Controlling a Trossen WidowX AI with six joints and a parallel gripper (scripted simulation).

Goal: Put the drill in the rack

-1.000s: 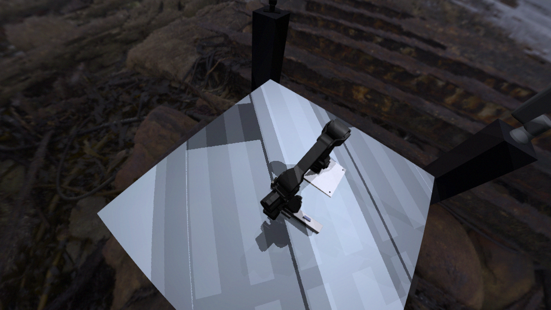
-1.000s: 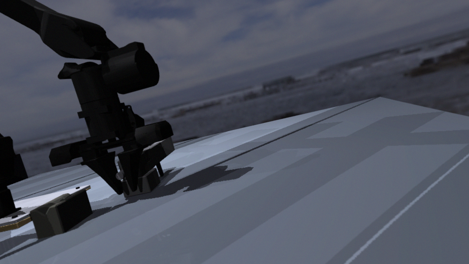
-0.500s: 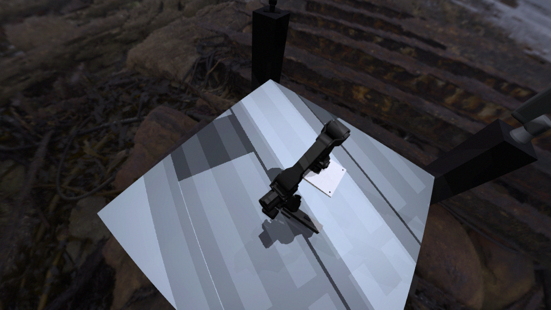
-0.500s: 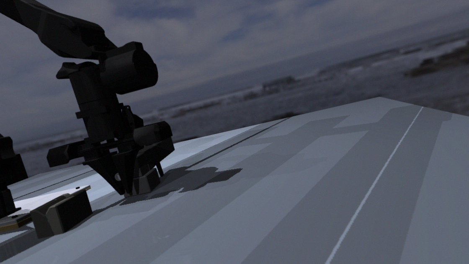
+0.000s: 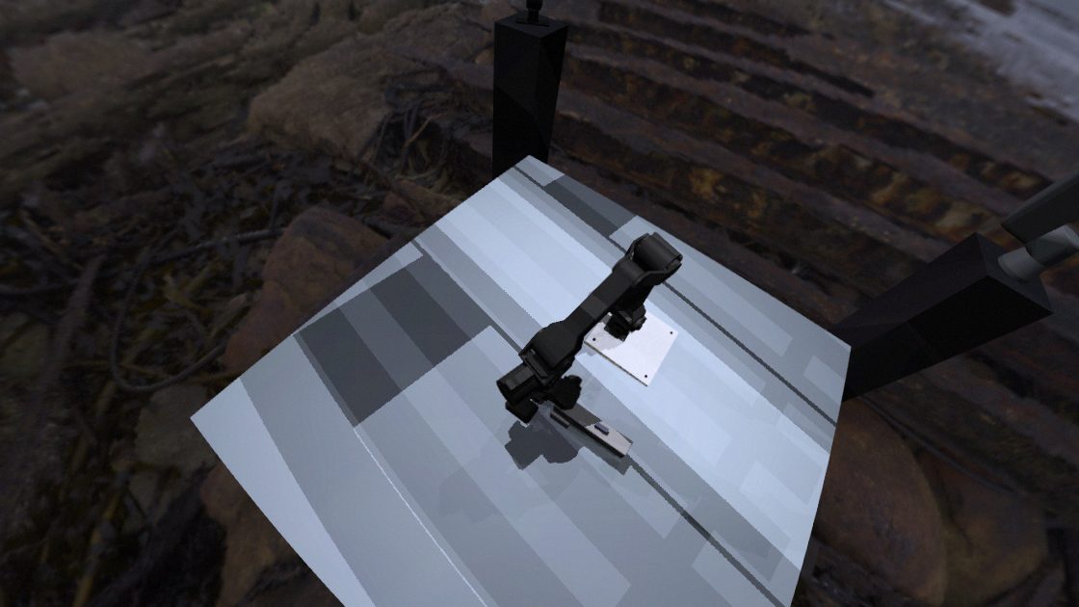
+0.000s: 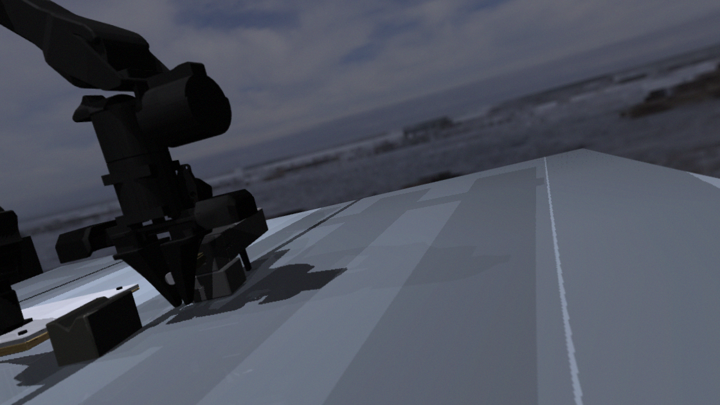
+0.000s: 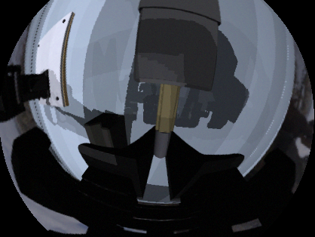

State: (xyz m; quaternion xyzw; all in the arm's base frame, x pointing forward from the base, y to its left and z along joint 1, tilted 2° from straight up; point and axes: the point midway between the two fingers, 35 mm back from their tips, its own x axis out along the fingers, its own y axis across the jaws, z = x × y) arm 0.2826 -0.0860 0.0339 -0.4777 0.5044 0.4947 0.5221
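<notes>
Right now the drill is 5 cm to the left of my gripper tip and 3 cm above it. Round my gripper tip: grey fixture block: 1 cm ahead, 14 cm to the left, 3 cm above; rack: 8 cm behind, 2 cm to the right; dark key: 1 cm ahead, 17 cm to the left, 4 cm above.
</notes>
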